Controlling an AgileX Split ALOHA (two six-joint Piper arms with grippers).
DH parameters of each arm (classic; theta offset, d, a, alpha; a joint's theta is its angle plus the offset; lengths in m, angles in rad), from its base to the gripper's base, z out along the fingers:
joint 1: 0 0.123 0 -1.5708
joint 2: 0.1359 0 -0.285 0
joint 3: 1.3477 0 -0.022 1.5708
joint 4: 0 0.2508 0 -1.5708
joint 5: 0 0 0.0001 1.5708
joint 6: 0 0.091 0 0
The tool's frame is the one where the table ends.
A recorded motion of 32 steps. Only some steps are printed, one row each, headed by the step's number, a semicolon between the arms.
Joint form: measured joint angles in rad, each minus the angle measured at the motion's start. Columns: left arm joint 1, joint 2, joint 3, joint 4, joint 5, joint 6; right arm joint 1, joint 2, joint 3, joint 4, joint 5, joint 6.
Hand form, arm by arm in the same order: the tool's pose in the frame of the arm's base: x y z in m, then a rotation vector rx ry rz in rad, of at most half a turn. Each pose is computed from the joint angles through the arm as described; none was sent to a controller.
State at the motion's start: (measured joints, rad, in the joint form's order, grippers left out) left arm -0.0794 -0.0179 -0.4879 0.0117 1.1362 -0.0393; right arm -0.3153 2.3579 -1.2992 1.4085 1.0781 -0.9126
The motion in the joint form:
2: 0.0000 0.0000 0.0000 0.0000 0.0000 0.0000; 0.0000 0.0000 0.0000 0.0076 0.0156 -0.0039
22: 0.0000 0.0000 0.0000 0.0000 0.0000 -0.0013; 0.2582 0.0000 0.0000 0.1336 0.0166 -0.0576
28: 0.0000 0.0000 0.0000 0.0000 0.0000 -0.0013; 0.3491 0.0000 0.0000 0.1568 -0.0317 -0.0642
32: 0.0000 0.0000 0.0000 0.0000 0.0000 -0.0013; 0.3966 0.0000 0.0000 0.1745 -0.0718 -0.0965
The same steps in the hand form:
2: -0.0094 0.0017 0.2678 0.0413 2.1141 -0.0567; 0.4052 -0.0481 0.0588 0.5624 2.4153 1.4675
22: -0.0094 0.0017 0.2678 0.0399 2.1141 -0.0574; 0.4124 0.0574 0.0646 0.3178 2.4414 1.5966
28: -0.0094 0.0017 0.2678 0.0399 2.1141 -0.0574; 0.4093 0.0927 0.0625 0.2520 2.4823 1.5773
32: -0.0094 0.0017 0.2678 0.0399 2.1141 -0.0574; 0.4075 0.1104 0.0607 0.1938 2.4944 1.5389

